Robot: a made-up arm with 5 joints. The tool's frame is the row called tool.
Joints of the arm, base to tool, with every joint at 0 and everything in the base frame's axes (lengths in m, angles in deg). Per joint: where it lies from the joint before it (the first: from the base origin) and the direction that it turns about. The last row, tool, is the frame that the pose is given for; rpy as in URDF.
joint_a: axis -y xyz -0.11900 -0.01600 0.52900
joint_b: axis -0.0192 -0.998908 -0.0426 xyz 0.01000 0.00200 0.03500
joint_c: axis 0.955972 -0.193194 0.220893 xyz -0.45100 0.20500 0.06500
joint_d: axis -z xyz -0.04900 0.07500 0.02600
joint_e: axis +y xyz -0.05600 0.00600 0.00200
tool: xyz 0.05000 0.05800 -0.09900 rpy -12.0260 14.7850 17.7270
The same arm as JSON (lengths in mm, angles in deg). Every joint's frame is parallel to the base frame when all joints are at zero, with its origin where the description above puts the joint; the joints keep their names.
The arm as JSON. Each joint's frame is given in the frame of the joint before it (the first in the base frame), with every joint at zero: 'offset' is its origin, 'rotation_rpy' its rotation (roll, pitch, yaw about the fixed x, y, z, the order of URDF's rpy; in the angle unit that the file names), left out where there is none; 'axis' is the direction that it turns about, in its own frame. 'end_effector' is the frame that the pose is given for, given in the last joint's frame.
{
  "length_unit": "mm",
  "angle_unit": "deg",
  "chain": [
    {
      "id": "joint_a",
      "offset": [
        -119.0,
        -16.0,
        529.0
      ],
      "axis": [
        0.0,
        -1.0,
        0.0
      ]
    },
    {
      "id": "joint_b",
      "offset": [
        10.0,
        2.0,
        35.0
      ],
      "axis": [
        -0.0192,
        -0.998908,
        -0.0426
      ]
    },
    {
      "id": "joint_c",
      "offset": [
        -451.0,
        205.0,
        65.0
      ],
      "axis": [
        0.955972,
        -0.193194,
        0.220893
      ]
    },
    {
      "id": "joint_d",
      "offset": [
        -49.0,
        75.0,
        26.0
      ],
      "axis": [
        0.0,
        0.0,
        -1.0
      ]
    },
    {
      "id": "joint_e",
      "offset": [
        -56.0,
        6.0,
        2.0
      ],
      "axis": [
        0.0,
        1.0,
        0.0
      ]
    }
  ],
  "end_effector": {
    "offset": [
      50.0,
      58.0,
      -99.0
    ],
    "rotation_rpy": [
      -12.03,
      14.79,
      17.73
    ]
  }
}

